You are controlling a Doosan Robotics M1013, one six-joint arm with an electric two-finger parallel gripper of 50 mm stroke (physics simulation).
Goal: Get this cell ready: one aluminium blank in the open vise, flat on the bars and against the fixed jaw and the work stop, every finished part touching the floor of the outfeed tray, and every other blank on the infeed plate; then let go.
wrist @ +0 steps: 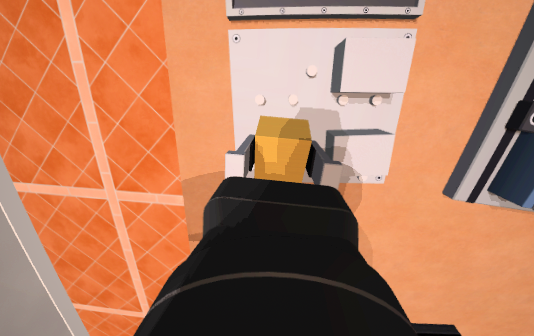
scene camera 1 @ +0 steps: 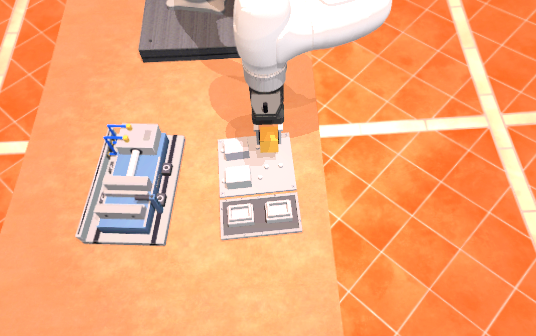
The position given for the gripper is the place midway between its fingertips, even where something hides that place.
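A yellow block (wrist: 282, 145) appears along with the gripper (wrist: 281, 149) and a white infeed plate (wrist: 271, 62). The plate (scene camera 1: 275, 179) is visible from the scene camera as well.
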